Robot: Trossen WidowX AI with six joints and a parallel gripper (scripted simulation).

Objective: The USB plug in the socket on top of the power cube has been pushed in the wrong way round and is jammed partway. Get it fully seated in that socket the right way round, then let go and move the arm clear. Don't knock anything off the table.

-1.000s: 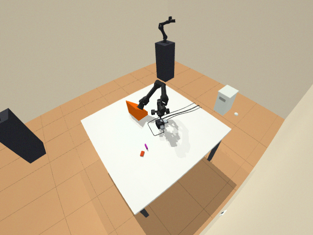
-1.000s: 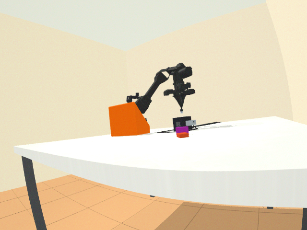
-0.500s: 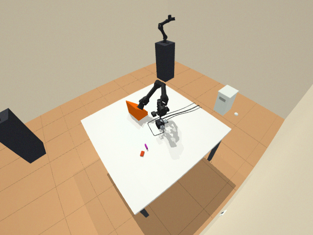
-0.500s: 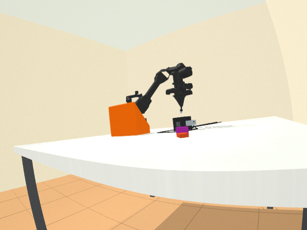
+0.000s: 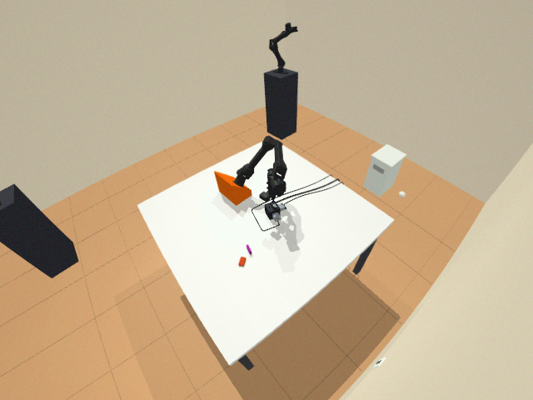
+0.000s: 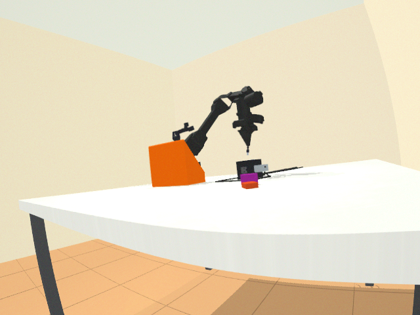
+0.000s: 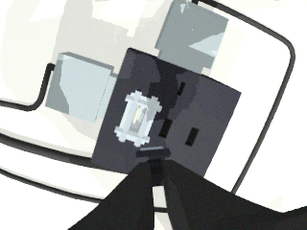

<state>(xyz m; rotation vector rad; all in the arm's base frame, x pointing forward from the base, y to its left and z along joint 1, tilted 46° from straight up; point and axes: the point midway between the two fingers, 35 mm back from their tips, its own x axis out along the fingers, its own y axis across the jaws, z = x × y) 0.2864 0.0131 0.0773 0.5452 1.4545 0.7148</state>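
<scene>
Now: the small dark USB plug 2 cm below my gripper tip. The rest, counted from my gripper tip: orange block 14 cm ahead, 38 cm to the right, 13 cm below; small purple block 11 cm ahead, 30 cm to the right, 12 cm below; pale framed socket 1 cm to the left, 7 cm below.
</scene>
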